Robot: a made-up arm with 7 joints. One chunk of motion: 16 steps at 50 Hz.
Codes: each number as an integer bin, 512 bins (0 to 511) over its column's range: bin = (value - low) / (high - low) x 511, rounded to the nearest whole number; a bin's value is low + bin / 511 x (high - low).
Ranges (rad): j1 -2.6..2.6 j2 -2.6..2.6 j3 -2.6..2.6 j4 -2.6..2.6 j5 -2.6..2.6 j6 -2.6..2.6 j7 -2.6..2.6
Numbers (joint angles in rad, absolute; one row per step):
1: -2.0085 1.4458 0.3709 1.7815 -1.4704 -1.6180 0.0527
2: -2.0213 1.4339 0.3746 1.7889 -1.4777 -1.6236 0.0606
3: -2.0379 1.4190 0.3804 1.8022 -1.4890 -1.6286 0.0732
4: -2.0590 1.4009 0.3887 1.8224 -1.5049 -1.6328 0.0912
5: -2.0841 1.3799 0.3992 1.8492 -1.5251 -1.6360 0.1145
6: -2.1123 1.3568 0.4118 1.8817 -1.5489 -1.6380 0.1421
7: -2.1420 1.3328 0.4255 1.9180 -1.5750 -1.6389 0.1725
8: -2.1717 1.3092 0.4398 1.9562 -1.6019 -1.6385 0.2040
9: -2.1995 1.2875 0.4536 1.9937 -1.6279 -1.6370 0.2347
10: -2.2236 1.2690 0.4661 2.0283 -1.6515 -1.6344 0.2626
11: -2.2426 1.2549 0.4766 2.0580 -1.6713 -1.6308 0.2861
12: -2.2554 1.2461 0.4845 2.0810 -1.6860 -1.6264 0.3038
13: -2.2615 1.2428 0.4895 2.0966 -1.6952 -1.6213 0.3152
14: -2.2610 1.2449 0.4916 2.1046 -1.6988 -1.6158 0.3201
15: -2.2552 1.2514 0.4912 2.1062 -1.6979 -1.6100 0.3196
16: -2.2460 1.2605 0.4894 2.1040 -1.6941 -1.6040 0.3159
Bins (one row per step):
1: 58 398 292 431 111 97 261
2: 57 396 292 431 110 96 261
3: 55 395 293 433 109 95 263
4: 53 393 294 435 108 95 264
5: 51 391 295 437 106 95 267
6: 48 389 296 440 103 95 269
7: 45 386 297 444 101 94 272
8: 42 384 299 448 98 94 276
9: 39 382 300 451 96 95 279
10: 37 380 301 455 93 95 281
11: 35 379 302 458 91 95 284
12: 34 378 303 460 90 96 285
13: 33 378 304 462 89 96 286
14: 33 378 304 462 89 97 287
15: 34 378 304 462 89 97 287
16: 35 379 304 462 89 98 287

